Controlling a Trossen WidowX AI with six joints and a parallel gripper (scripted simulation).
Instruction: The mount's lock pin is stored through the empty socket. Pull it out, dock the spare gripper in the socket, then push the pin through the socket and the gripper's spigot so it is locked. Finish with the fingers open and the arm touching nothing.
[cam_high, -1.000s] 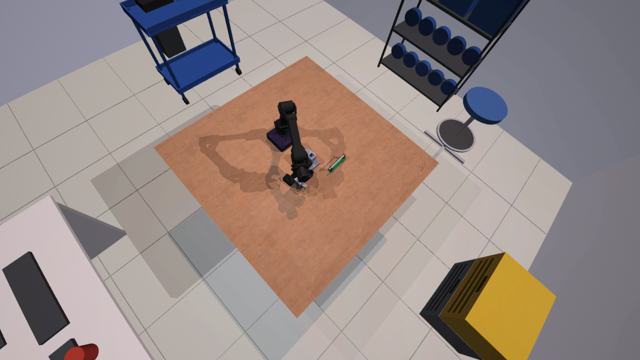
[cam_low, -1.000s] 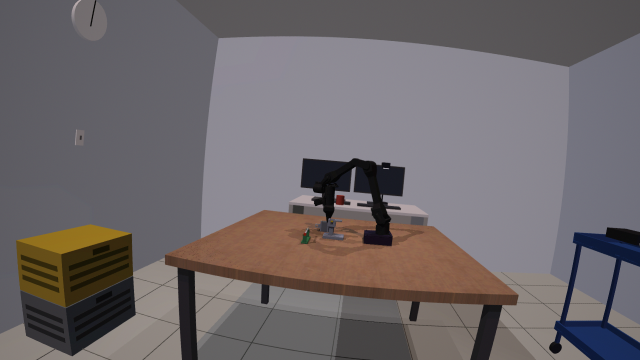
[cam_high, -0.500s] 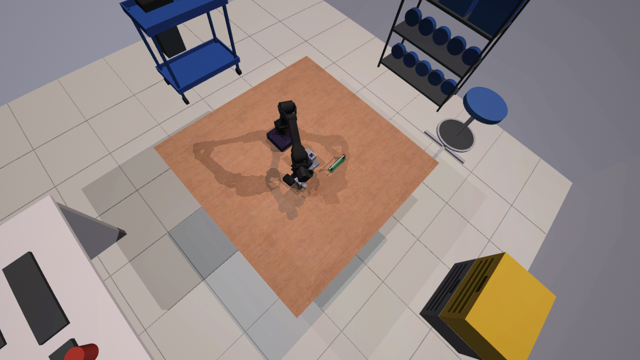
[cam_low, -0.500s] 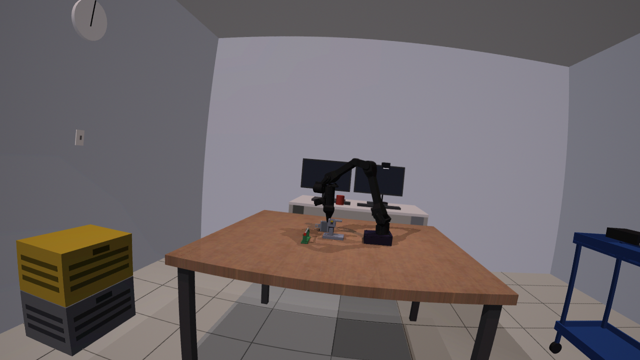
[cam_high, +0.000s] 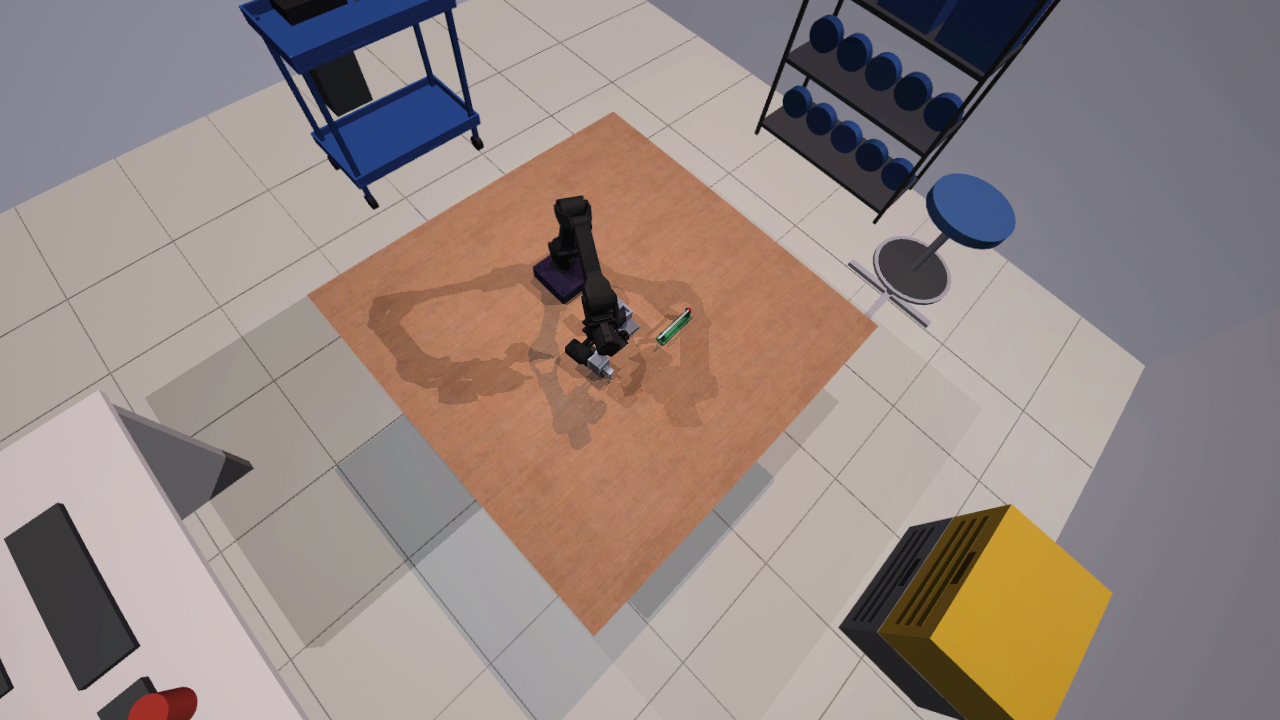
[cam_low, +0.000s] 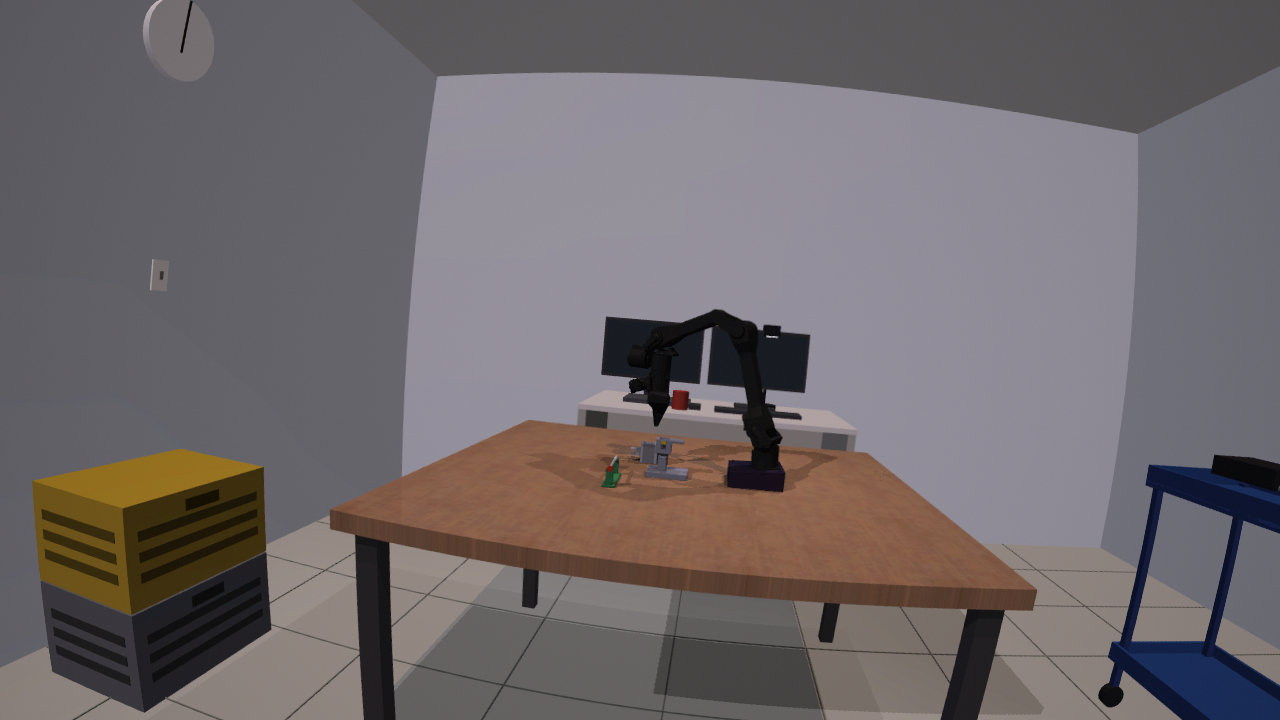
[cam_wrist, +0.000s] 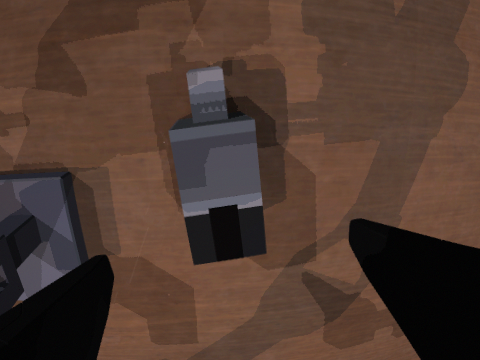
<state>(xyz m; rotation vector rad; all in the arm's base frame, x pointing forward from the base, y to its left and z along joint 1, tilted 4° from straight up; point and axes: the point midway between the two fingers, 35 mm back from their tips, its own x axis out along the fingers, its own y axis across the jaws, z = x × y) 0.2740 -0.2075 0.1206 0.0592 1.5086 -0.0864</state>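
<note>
Right now my gripper tip is 9 cm above the spare gripper and 1 cm short of it. Also, from my gripper tip: grey mount 16 cm to the left, 6 cm below, 2 cm behind; green pin cradle 25 cm to the left, 13 cm ahead, 9 cm below.
</note>
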